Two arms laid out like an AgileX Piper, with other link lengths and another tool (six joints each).
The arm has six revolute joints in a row. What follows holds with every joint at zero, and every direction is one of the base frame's. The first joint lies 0.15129 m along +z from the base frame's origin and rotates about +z. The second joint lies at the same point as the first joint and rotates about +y. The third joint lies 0.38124 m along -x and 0.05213 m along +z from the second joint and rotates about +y. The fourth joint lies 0.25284 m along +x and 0.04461 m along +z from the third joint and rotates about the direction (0.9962, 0, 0.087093). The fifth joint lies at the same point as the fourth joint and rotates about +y. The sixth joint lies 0.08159 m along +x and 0.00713 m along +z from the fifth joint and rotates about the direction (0.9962, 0, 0.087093). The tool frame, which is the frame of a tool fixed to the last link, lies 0.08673 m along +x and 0.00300 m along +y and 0.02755 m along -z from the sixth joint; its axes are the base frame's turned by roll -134.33, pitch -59.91 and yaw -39.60 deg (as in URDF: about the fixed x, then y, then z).
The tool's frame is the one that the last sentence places.
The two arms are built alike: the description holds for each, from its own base.
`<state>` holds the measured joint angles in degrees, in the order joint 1, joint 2, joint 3, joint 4, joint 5, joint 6, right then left.
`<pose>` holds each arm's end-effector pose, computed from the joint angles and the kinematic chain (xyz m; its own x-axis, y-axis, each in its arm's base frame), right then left.
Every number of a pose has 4 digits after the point.
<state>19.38 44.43 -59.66 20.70 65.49 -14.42 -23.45 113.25 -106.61 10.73 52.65 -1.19</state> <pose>0.0632 0.0784 0.4307 0.9331 0.2457 0.2627 0.3382 -0.8478 -0.4085 0.4922 -0.1800 0.3440 0.7381 -0.6725 0.0548 -0.6105 -0.7002 -0.3702</pose>
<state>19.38 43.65 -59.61 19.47 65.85 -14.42 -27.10 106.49 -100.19 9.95 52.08 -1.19</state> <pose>0.0602 0.0739 0.4300 0.9309 0.2452 0.2709 0.3388 -0.8566 -0.3891 0.4450 -0.1956 0.3673 0.6923 -0.7178 0.0741 -0.6519 -0.6661 -0.3625</pose>
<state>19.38 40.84 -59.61 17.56 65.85 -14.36 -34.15 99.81 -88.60 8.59 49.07 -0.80</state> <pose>0.0496 0.0646 0.4322 0.9176 0.2364 0.3197 0.3483 -0.8658 -0.3594 0.3771 -0.2260 0.3584 0.5915 -0.8049 0.0480 -0.7498 -0.5709 -0.3344</pose>
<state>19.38 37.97 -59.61 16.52 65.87 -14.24 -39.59 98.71 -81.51 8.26 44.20 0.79</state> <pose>0.0375 0.0573 0.4345 0.9020 0.2275 0.3670 0.3586 -0.8681 -0.3431 0.3442 -0.2539 0.3325 0.4834 -0.8751 0.0233 -0.8213 -0.4626 -0.3340</pose>
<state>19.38 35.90 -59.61 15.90 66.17 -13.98 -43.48 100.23 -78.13 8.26 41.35 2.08</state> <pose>0.0278 0.0523 0.4354 0.8918 0.2204 0.3951 0.3634 -0.8692 -0.3352 0.3267 -0.2771 0.3057 0.3995 -0.9166 -0.0162 -0.8677 -0.3724 -0.3293</pose>
